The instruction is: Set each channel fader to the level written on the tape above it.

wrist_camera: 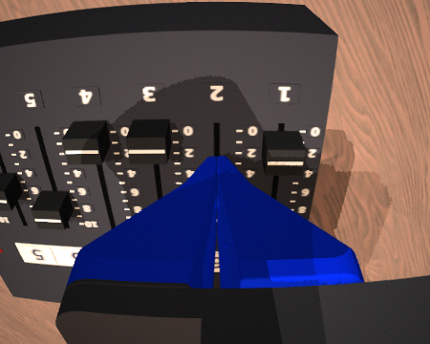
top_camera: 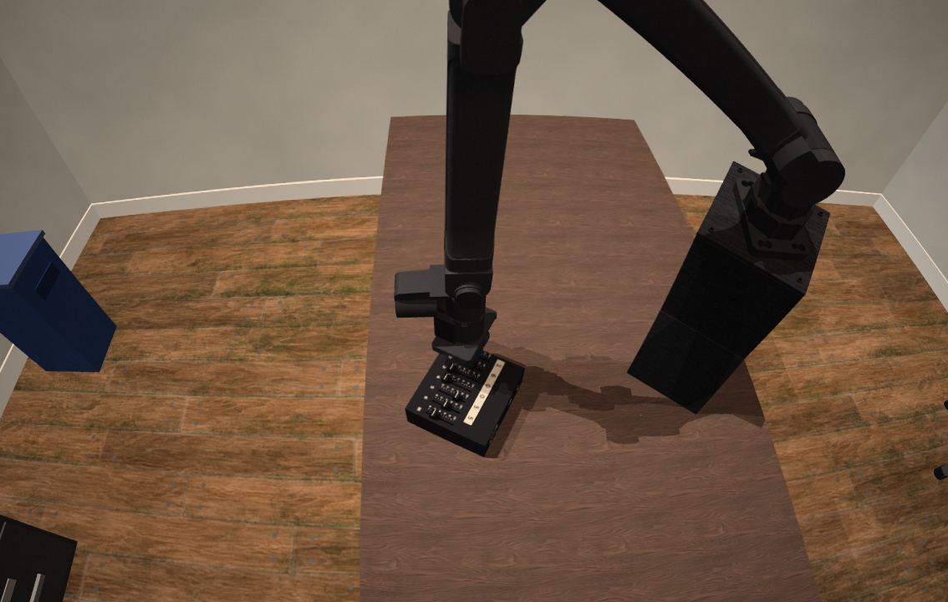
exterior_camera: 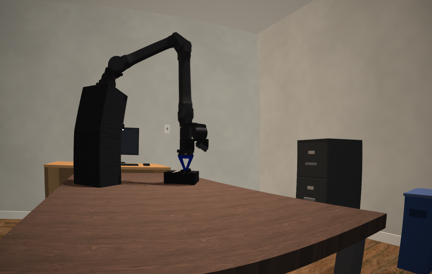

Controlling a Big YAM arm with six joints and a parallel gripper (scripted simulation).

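Right now the fader 2 is 20 mm behind my hand, 10 mm to the left of it and 10 mm below it. From my hand the other things lie so: fader 4: 40 mm to the left, 30 mm ahead, 10 mm below; fader 1: 20 mm to the right, 10 mm below; fader 3: 20 mm to the left, 20 mm ahead, 10 mm below.
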